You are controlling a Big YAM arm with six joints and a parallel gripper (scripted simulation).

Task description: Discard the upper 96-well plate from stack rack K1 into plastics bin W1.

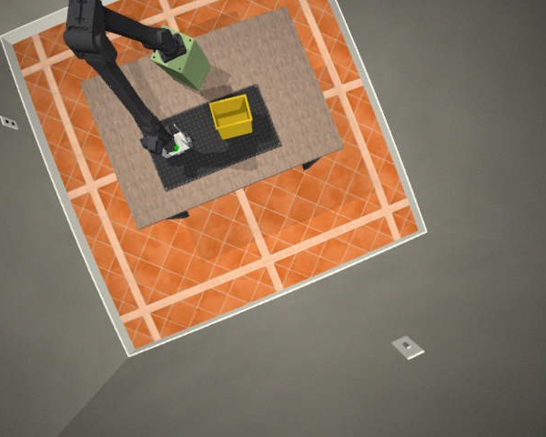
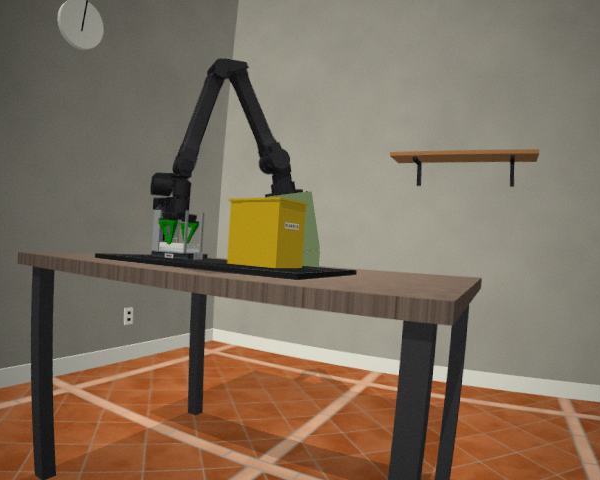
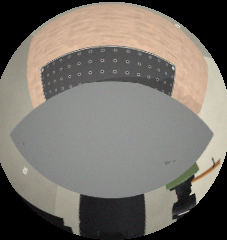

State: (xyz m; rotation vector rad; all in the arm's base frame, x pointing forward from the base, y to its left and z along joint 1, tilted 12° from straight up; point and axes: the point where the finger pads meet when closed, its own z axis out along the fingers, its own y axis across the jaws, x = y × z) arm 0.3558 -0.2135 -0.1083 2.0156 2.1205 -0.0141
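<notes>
My hand is 10 mm short of the yellow plastics bin W1, 340 mm to the right of it and 40 mm below it.
</notes>
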